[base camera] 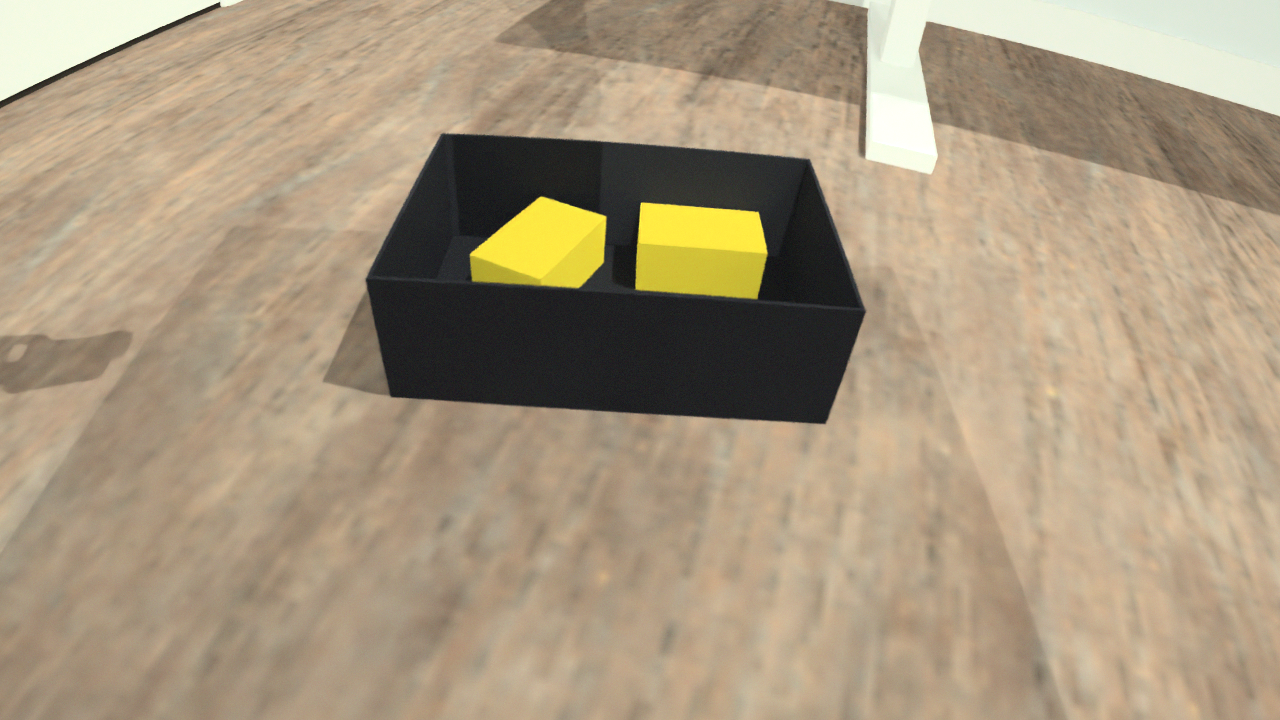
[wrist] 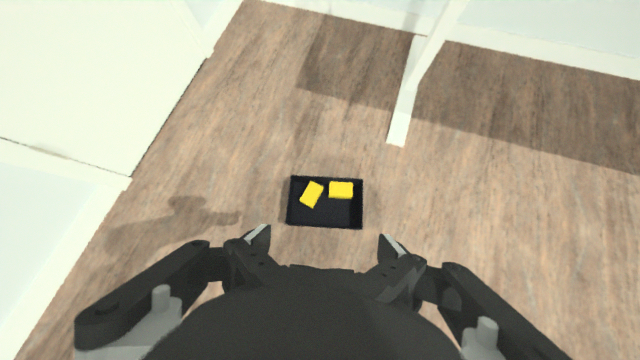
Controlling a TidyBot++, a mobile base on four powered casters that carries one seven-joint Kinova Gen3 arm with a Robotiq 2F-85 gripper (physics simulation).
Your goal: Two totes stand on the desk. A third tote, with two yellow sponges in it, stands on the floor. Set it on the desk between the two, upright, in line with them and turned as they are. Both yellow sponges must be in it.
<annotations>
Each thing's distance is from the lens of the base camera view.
black tote [base camera: 605,346]: 0.45 m
yellow sponge [base camera: 680,249]: 0.57 m
The marked spots on the black tote and the yellow sponge are 0.14 m apart.
</annotations>
